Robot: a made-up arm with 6 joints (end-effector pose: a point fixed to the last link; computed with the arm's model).
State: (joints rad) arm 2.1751 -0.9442 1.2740 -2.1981 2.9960 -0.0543
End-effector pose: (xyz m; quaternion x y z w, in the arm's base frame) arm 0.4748 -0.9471 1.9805 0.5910 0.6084 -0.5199 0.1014
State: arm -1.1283 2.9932 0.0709 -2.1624 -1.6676 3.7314
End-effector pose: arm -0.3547 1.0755 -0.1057 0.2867 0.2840 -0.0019 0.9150
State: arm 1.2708 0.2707 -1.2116 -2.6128 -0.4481 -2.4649
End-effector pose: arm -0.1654 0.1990 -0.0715 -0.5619 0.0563 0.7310 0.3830
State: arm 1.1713 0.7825 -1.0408 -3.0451 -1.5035 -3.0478
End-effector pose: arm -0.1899 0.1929 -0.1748 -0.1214 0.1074 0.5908 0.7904
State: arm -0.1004 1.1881 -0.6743 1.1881 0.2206 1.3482
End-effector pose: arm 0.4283 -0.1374 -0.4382 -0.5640 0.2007 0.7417 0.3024
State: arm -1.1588 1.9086 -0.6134 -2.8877 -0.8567 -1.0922
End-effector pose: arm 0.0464 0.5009 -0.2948 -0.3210 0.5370 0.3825 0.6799
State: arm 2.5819 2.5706 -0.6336 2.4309 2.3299 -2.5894
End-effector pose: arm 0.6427 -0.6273 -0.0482 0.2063 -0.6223 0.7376 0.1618
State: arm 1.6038 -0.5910 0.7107 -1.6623 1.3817 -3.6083
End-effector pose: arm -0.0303 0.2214 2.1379 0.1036 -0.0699 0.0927 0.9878
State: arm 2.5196 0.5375 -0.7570 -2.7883 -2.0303 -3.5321
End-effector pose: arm -0.5861 0.1303 -0.1066 0.3577 0.0888 0.9285 0.0460
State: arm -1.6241 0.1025 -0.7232 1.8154 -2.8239 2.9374
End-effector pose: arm 0.0047 -1.0539 0.4361 0.5985 0.4153 0.6806 0.0784
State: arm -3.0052 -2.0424 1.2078 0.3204 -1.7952 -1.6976
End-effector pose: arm 1.6710 0.4699 0.0661 -0.4586 -0.6720 -0.3594 0.4571
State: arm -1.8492 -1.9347 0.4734 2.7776 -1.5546 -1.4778
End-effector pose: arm 0.6416 1.3908 1.0684 0.2875 0.7193 0.2572 0.5778
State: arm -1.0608 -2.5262 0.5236 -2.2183 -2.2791 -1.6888
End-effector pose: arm -0.6108 1.4023 0.3645 -0.0903 0.2804 -0.0959 0.9508
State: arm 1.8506 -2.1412 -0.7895 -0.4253 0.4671 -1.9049
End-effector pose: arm 0.2606 -0.0787 1.3680 -0.6592 -0.2544 -0.5635 0.4280
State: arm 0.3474 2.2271 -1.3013 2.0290 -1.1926 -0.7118
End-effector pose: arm -0.7093 -0.1387 0.4229 0.5434 -0.5348 -0.5530 0.3361
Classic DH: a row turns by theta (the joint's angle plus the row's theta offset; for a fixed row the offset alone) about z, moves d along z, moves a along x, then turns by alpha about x. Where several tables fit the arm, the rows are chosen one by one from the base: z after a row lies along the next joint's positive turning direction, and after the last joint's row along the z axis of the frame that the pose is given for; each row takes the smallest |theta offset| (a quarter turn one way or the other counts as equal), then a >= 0, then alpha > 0; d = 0 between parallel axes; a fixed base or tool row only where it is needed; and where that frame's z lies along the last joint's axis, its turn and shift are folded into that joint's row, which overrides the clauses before.
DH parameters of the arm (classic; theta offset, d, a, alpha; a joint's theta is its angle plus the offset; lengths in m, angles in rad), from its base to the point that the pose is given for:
joint 1: 0 0.549 0 -1.5708
joint 2: -1.5708 0 0.6045 3.1416
joint 3: 0 0 0 -1.5708
joint 4: 0 -1.1965 0 1.5708
joint 5: 0 0.2511 0 -1.5708
joint 6: 1.5708 0 0 1.5708
tool (fixed): -1.5708 0 0 0

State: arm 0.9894 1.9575 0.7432 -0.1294 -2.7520 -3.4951
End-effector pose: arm 0.7282 0.6547 -0.8116 -0.2984 -0.2933 -0.7874 0.4527
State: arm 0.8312 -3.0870 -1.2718 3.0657 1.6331 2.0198
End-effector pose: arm -0.4148 -0.0831 1.1017 0.5028 0.1596 0.4147 0.7414
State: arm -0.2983 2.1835 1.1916 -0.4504 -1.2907 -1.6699
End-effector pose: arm 0.9445 -0.5269 -0.8600 0.5362 0.5459 -0.6437 0.0133
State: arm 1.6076 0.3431 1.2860 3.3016 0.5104 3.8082
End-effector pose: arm -0.2823 0.9288 2.0631 -0.1272 -0.3982 0.5650 0.7114
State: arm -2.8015 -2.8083 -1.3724 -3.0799 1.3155 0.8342
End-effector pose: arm 0.1039 -0.2291 1.1613 0.1027 -0.9054 -0.3965 0.1114
